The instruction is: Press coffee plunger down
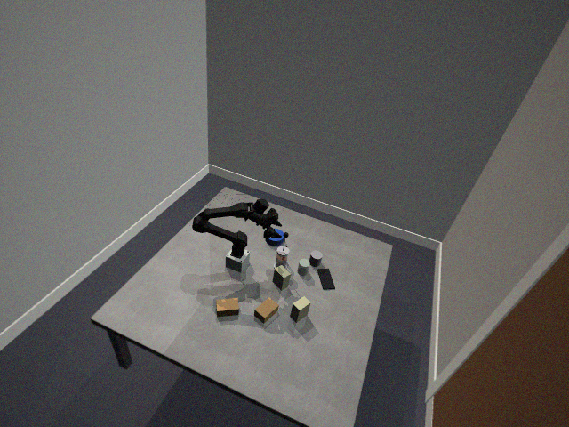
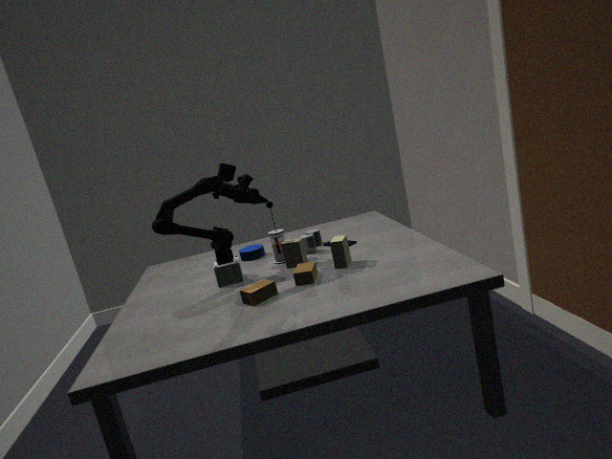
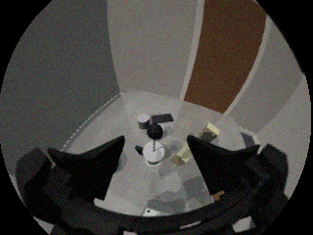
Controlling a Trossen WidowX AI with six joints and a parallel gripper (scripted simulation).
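Right now my gripper tip is 160 mm above the coffee press, 30 mm short of it and 20 mm to the right of it. Also, from my gripper tip: blue disc 260 mm below, 220 mm to the left, 80 mm behind; black flat plate 310 mm ahead, 280 mm below, 20 mm to the left.
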